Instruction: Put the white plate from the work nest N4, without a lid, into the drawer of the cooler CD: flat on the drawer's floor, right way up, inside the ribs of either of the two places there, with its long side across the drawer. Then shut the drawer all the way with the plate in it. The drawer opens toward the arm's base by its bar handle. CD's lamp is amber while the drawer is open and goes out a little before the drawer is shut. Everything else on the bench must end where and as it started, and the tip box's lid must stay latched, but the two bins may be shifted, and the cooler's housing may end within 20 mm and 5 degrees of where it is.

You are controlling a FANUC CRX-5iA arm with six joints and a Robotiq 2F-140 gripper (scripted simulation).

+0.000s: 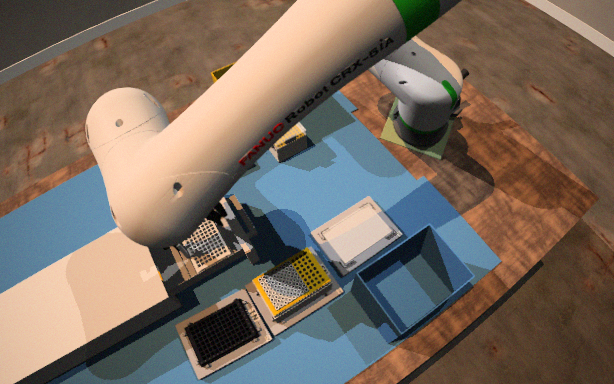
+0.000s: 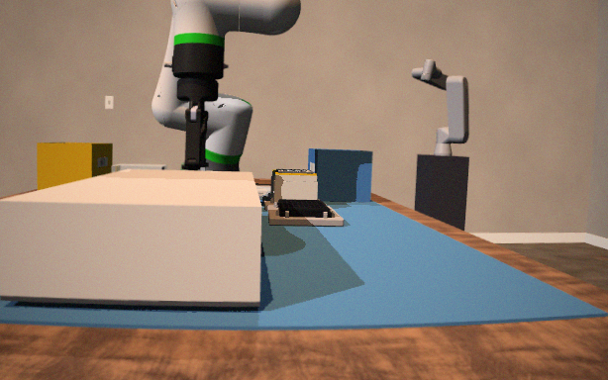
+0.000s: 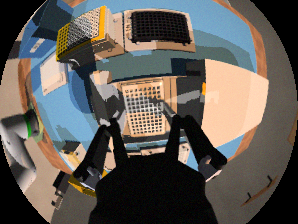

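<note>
Now: hand 2 cm above the white plate. From my hand the other things lie so: black plate (6 cm ahead, 19 cm to the left, 2 cm below); drawer (4 cm ahead, 2 cm below); yellow rack (11 cm behind, 19 cm to the left, 1 cm above).
</note>
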